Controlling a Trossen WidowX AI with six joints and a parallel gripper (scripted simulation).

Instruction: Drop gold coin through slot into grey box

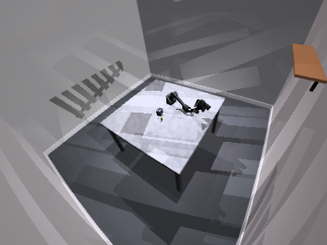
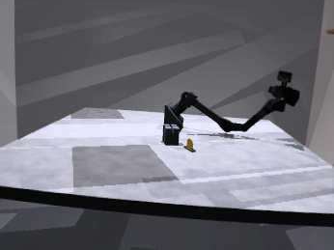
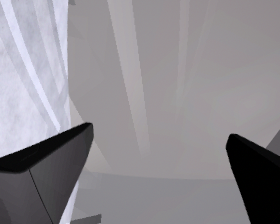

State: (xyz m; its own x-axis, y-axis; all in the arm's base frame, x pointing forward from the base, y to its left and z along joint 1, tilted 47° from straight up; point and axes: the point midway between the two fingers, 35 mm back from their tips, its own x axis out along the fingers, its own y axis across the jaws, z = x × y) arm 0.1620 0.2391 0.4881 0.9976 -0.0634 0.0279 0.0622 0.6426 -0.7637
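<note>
The gold coin is 16 cm ahead of my gripper tip, 38 cm to the right of it and 24 cm below it.
</note>
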